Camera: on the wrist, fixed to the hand. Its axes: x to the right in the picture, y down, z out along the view.
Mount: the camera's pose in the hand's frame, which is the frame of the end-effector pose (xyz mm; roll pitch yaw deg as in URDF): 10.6 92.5 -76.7 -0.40 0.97 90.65
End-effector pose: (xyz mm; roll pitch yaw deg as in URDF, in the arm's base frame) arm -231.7 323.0 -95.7 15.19 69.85 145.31
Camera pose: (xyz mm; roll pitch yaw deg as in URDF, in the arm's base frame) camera -258.5 208.6 -122.8 69.99 -5.47 -137.85
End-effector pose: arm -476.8 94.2 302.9 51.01 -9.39 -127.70
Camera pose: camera -387.6 16.9 328.0 -15.57 -48.97 -25.72
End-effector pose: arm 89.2 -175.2 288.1 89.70 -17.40 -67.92
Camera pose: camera 154.2 -130.0 379.2 -86.51 -71.91 107.99
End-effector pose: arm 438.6 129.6 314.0 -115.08 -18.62 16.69
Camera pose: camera 495.1 33.1 268.8 -143.76 58.75 -41.15
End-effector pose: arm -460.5 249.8 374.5 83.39 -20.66 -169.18
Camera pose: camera -425.2 168.1 456.0 -71.65 -67.44 -9.29
